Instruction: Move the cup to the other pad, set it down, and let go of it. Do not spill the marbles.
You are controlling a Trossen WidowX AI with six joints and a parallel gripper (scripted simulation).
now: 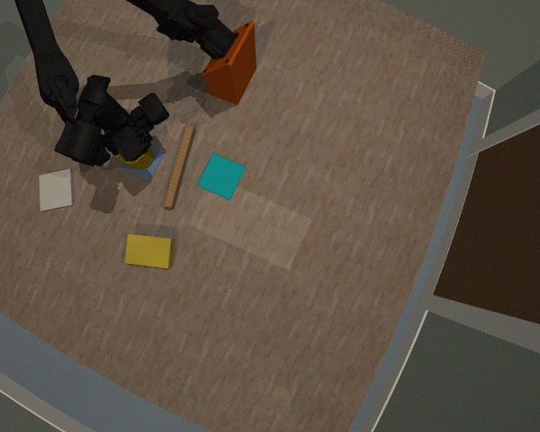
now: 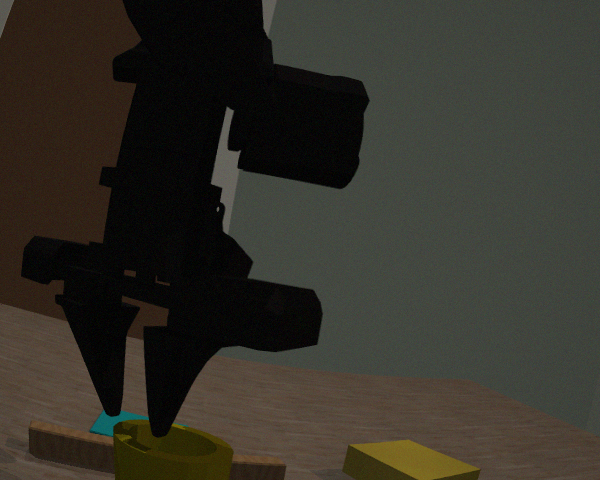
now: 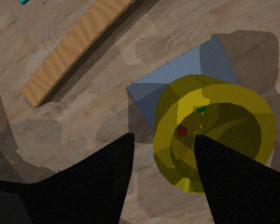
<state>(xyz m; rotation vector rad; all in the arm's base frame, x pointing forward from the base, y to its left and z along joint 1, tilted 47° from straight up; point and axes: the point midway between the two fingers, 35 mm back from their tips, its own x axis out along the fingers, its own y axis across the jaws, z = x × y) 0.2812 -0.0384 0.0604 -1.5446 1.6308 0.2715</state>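
My gripper tip is 40 mm above the yellow cup, 20 mm to the left of it and 20 mm short of it. Also, from my gripper tip: blue pad: 80 mm below, 30 mm ahead, 10 mm to the right; teal pad: 190 mm to the left, 80 mm below, 30 mm behind; wooden bar: 90 mm to the left, 70 mm below.
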